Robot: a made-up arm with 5 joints.
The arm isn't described. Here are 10 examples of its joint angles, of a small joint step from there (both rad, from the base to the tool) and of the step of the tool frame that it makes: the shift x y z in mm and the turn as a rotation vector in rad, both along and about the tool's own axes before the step.
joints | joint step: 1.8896 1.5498 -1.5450 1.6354 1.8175 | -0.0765 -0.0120 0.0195 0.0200 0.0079
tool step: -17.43 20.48 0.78 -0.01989 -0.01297 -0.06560
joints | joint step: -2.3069 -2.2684 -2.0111 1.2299 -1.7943 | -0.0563 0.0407 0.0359 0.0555 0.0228
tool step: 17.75 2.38 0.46 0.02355 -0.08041 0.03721
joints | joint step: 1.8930 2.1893 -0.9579 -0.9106 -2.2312 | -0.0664 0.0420 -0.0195 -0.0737 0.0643
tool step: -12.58 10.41 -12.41 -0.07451 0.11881 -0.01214
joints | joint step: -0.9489 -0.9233 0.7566 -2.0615 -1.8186 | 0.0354 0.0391 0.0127 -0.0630 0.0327
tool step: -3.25 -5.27 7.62 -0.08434 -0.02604 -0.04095
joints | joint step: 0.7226 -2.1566 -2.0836 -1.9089 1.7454 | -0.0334 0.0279 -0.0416 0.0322 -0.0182
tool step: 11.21 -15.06 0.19 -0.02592 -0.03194 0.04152
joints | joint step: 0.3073 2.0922 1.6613 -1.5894 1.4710 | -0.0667 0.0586 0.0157 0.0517 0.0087
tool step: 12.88 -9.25 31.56 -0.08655 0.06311 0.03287
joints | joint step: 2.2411 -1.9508 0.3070 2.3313 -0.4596 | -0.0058 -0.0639 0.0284 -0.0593 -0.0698
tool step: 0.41 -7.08 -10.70 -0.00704 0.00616 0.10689
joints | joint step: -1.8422 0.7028 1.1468 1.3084 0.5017 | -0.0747 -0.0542 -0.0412 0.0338 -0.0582
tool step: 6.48 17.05 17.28 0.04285 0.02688 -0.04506
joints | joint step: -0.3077 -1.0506 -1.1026 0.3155 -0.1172 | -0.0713 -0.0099 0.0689 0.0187 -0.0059
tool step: -8.29 13.19 24.91 0.13232 0.03867 0.03986
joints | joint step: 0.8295 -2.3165 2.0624 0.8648 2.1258 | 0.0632 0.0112 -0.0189 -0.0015 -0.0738
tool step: 14.45 26.74 -13.99 0.06187 -0.03973 0.04318
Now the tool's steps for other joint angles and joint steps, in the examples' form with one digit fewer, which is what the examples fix.
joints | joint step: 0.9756 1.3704 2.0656 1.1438 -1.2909 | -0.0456 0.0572 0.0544 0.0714 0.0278
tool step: -26.1 23.8 11.4 0.0759 0.0708 0.0014
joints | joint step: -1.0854 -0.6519 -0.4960 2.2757 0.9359 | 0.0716 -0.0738 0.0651 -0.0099 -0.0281
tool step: 13.3 1.8 -20.1 -0.0707 -0.0413 -0.0101
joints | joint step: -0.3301 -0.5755 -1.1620 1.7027 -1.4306 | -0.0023 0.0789 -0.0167 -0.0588 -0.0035
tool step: 22.4 -15.6 8.6 -0.0766 -0.0860 -0.0044
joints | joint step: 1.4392 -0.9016 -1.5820 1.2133 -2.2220 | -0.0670 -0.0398 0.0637 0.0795 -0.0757
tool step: 22.0 23.5 0.6 0.0936 -0.0765 0.1990
